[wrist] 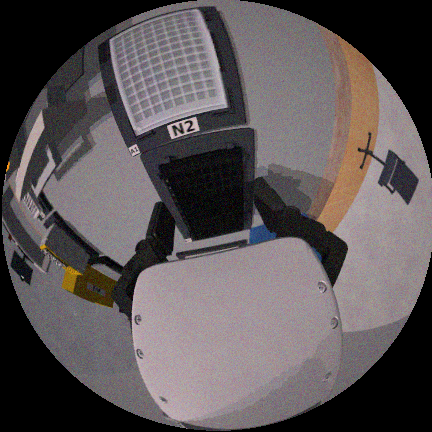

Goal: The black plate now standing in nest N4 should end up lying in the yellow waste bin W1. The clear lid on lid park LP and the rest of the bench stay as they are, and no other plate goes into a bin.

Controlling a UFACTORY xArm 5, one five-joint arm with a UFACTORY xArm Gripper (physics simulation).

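Frame: origin at the arm's base, x right, y ahead, z up, level; millimetres.
Seen in the pictures: gripper, between the fingertips: (210, 200).
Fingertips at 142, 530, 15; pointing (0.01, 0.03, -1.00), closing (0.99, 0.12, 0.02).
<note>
Offsets run from my fingertips to a thing's top centre, as dx, dy, dz. "spot": to the spot under its first point.
A black plate @(+1, -29, -22) (206, 192) sits in the dark nest @(spot: +52, +8, -36) (249, 170) directly below nest N2 in the wrist view; this nest's own label does not show. My gripper (210, 200) is open and empty, with one finger towards each side of the black plate. Its height above the plate is hard to tell. The yellow bin @(-496, -265, +72) (73, 281) shows at the lower left, partly behind the left finger; its small label is too blurred to read. I cannot make out the clear lid or the lid park LP.
A white gridded plate @(-26, +136, -22) (170, 70) lies in nest N2 @(-26, +136, -32) (236, 85). A blue object @(+146, -200, +72) (261, 234) shows beside the right finger. A wooden edge (361, 100) curves down the right. A dark box @(-378, -69, +28) (70, 245) and pale structures stand at the left.
</note>
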